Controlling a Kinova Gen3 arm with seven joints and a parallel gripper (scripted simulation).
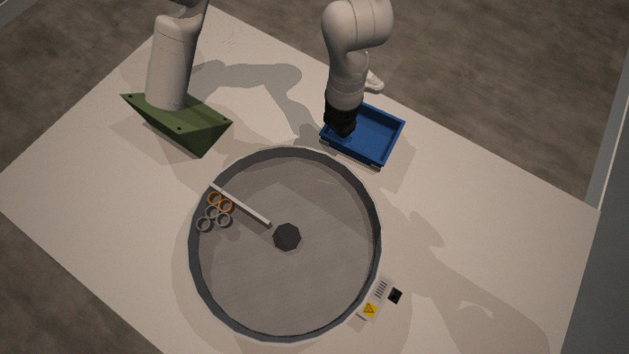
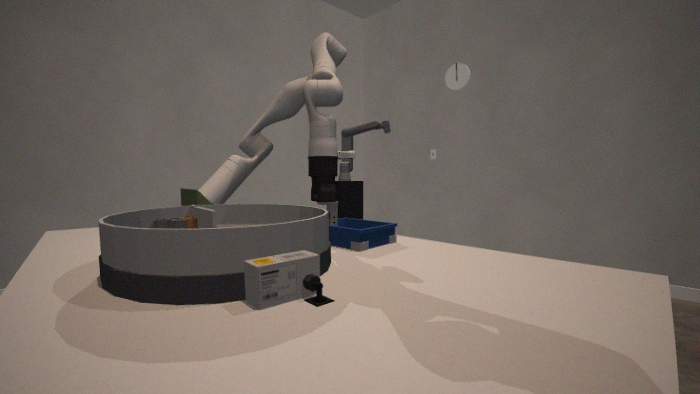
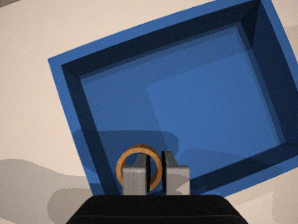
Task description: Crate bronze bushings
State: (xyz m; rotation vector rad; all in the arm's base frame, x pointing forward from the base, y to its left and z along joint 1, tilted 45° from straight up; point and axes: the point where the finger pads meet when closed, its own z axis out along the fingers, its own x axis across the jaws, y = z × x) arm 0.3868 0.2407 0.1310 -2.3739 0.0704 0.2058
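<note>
The blue crate lies 40 mm to the left of my hand, 40 mm below it and 30 mm ahead of it. The rest, counted from my hand: round turning table 300 mm to the right, 80 mm ahead, 10 mm below.
</note>
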